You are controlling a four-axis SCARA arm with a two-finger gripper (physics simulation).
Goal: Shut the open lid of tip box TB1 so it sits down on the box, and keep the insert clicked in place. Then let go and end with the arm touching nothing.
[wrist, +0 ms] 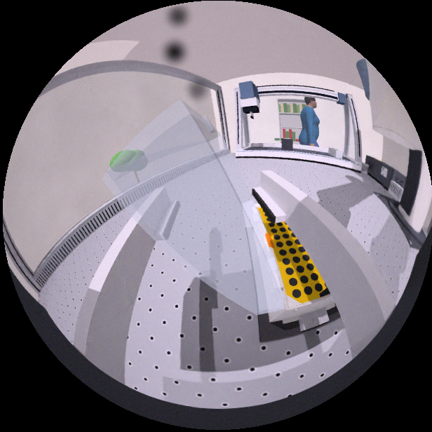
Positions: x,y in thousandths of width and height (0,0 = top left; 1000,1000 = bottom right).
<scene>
A clear lid (411,413): 0.01 m from the lens.
</scene>
